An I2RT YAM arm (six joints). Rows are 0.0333 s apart.
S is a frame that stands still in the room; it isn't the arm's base.
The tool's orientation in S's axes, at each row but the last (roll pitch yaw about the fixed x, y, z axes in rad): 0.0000 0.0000 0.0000; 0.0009 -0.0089 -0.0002; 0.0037 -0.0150 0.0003; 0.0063 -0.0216 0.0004; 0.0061 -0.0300 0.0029; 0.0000 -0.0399 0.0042; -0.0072 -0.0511 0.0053; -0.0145 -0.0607 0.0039; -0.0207 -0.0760 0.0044; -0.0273 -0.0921 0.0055; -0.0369 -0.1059 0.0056
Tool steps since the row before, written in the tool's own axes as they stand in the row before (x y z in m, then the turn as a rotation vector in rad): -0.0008 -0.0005 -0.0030 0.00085 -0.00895 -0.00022; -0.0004 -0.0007 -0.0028 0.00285 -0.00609 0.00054; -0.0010 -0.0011 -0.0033 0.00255 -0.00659 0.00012; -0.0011 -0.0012 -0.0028 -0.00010 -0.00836 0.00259; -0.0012 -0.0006 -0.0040 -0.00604 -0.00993 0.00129; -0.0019 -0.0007 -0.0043 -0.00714 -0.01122 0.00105; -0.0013 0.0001 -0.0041 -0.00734 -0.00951 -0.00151; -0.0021 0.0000 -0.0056 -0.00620 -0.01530 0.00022; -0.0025 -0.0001 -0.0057 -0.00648 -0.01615 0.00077; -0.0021 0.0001 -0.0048 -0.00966 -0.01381 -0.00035; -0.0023 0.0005 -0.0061 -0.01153 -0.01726 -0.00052
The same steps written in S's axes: -0.0008 -0.0005 -0.0030 0.00085 -0.00895 -0.00022; -0.0004 -0.0007 -0.0028 0.00284 -0.00609 0.00056; -0.0010 -0.0011 -0.0033 0.00255 -0.00659 0.00013; -0.0010 -0.0012 -0.0028 -0.00015 -0.00838 0.00253; -0.0011 -0.0006 -0.0040 -0.00605 -0.00996 0.00105; -0.0017 -0.0007 -0.0044 -0.00713 -0.01125 0.00076; -0.0011 0.0001 -0.0042 -0.00721 -0.00956 -0.00181; -0.0018 -0.0001 -0.0057 -0.00616 -0.01532 0.00006; -0.0021 -0.0002 -0.0059 -0.00647 -0.01616 0.00061; -0.0016 0.0000 -0.0050 -0.00955 -0.01387 -0.00086; -0.0016 0.0003 -0.0063 -0.01138 -0.01733 -0.00110
